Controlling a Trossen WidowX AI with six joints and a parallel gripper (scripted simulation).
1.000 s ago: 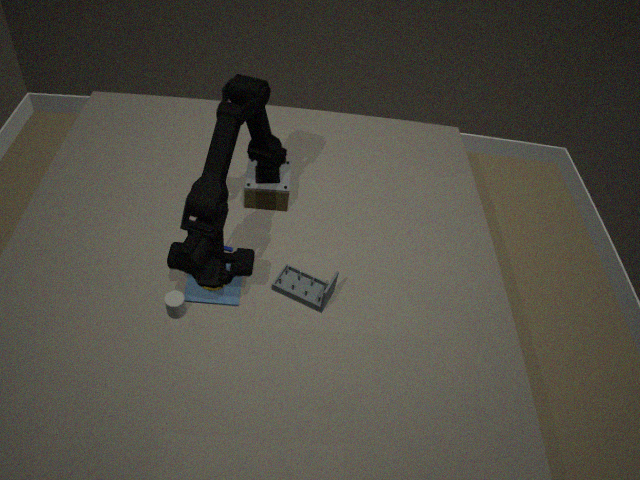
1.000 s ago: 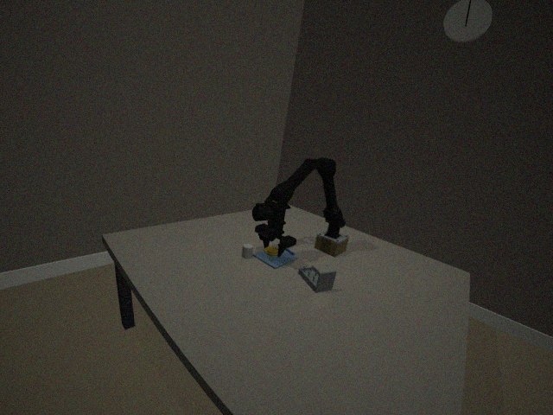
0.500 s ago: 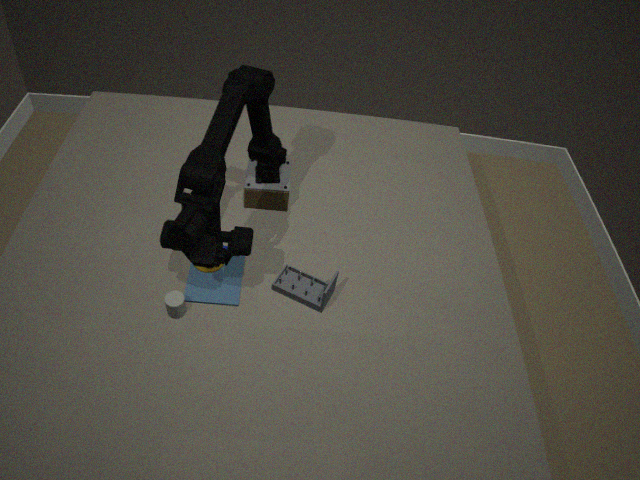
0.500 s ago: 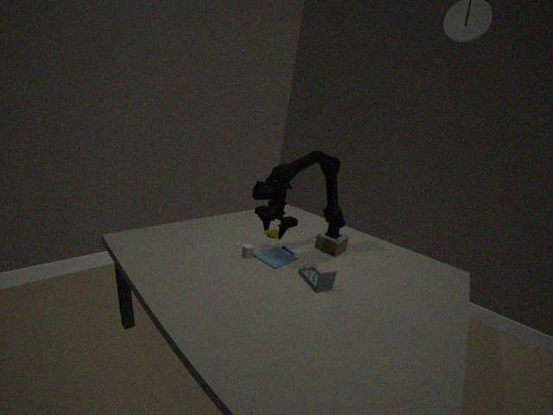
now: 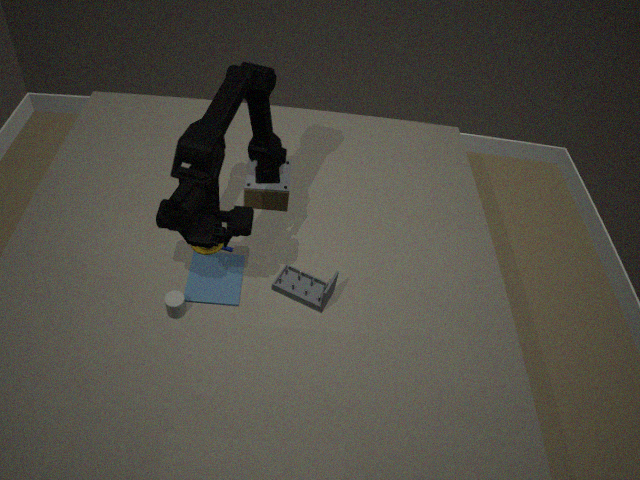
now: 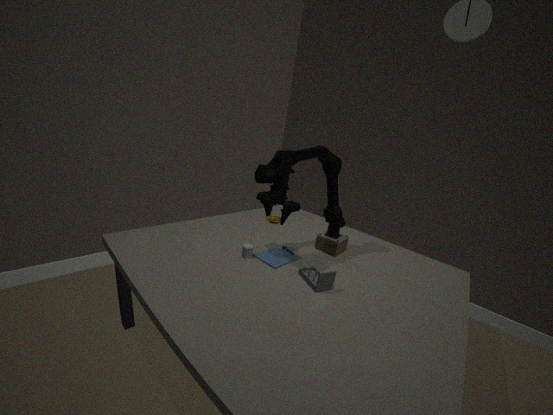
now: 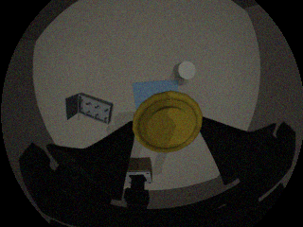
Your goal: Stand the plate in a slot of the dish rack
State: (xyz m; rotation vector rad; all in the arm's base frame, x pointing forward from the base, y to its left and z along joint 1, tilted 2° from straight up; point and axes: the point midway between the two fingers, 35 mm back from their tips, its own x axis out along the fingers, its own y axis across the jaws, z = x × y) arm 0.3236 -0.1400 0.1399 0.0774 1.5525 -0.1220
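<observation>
The grey dish rack is 220 mm to the left of my gripper tip and 150 mm below it. The rest, counted from my gripper tip: blue mat (170 mm below, 40 mm behind, 10 mm to the left); white cup (150 mm below, 80 mm to the right, 50 mm ahead); yellow plate (10 mm above).
</observation>
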